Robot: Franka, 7 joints.
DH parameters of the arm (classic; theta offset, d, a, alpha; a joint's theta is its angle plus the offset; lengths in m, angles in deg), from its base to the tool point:
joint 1: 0 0.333 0 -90
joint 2: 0 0 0 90
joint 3: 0 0.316 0.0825 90
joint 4: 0 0 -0.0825 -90
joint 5: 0 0.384 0 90
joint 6: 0 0 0.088 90
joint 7: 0 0.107 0 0
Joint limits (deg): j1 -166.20..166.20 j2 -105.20..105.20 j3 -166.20..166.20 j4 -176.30..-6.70 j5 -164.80..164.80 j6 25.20..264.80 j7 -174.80..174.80
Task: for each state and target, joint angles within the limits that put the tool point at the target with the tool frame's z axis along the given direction. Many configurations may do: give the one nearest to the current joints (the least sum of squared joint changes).
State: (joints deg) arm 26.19 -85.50 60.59 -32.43 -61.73 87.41 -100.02
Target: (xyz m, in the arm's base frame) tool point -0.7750 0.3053 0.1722 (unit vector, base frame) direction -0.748 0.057 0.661
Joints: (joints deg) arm -2.05 -105.20 89.62 -32.81 -107.81 118.80 -100.02
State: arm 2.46 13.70 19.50 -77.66 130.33 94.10 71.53
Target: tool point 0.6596 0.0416 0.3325 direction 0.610 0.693 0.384
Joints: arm -9.61 26.73 8.11 -109.36 131.37 99.34 71.53
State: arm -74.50 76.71 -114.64 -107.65 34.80 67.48 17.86
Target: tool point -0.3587 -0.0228 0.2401 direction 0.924 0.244 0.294
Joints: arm -92.35 94.66 -75.19 -125.33 -1.99 53.09 17.86
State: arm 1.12 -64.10 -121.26 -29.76 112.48 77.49 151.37
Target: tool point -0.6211 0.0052 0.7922 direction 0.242 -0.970 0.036
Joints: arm -17.33 -47.42 -151.53 -15.68 79.73 71.04 151.37
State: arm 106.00 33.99 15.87 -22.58 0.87 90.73 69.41
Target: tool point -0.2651 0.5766 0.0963 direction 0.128 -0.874 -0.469
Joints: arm 104.10 67.61 13.21 -59.45 4.00 66.21 69.41
